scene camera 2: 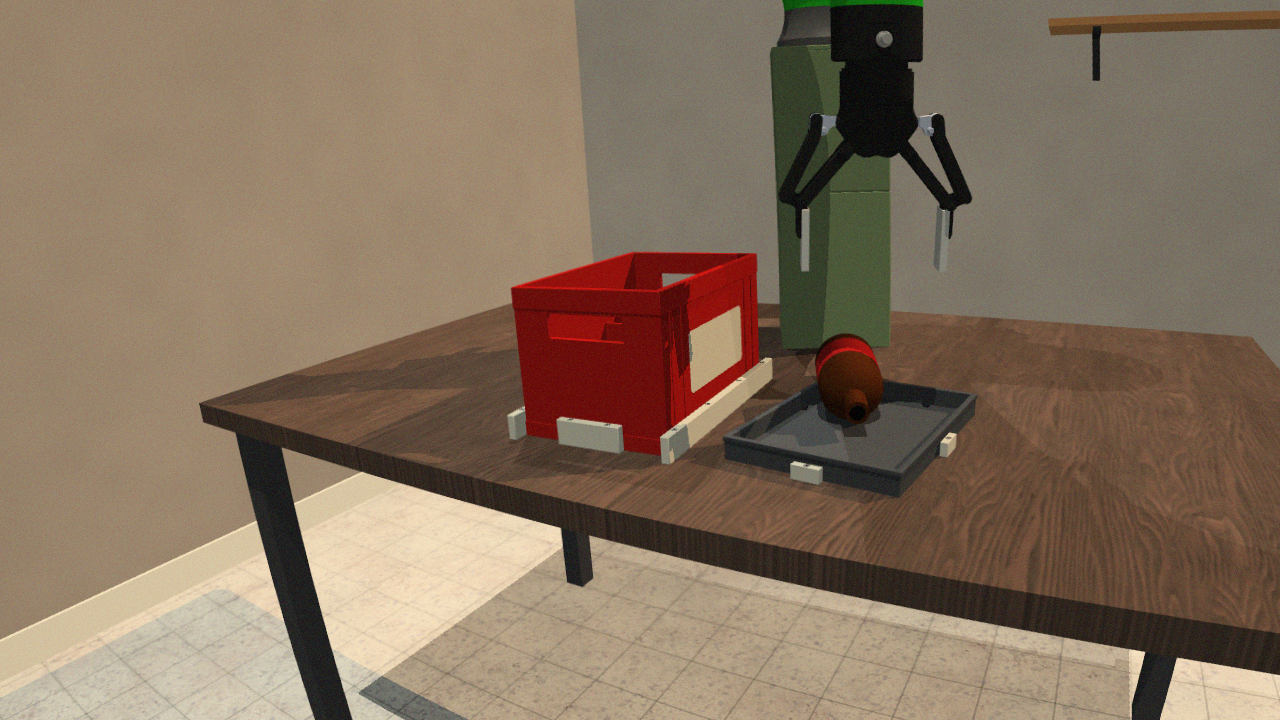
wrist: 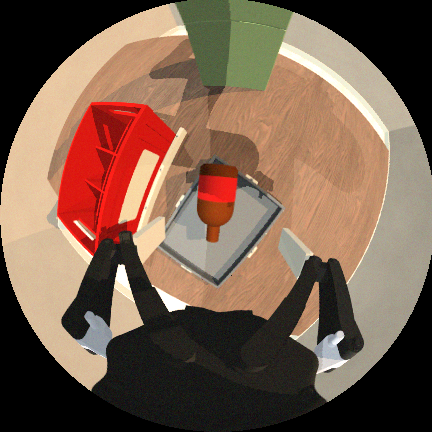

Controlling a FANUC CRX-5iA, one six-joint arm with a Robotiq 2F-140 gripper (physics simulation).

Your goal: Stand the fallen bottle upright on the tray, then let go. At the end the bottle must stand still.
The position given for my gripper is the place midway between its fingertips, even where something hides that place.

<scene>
My gripper shows in scene camera 2 [872, 268] and in the wrist view [222, 233]. A dark grey tray shows in scene camera 2 and in the wrist view. A red crate shows in scene camera 2 [606, 342] and in the wrist view [114, 156]. One and the same spot on the dark grey tray: [wrist: 255, 211] is [scene camera 2: 927, 416].
</scene>
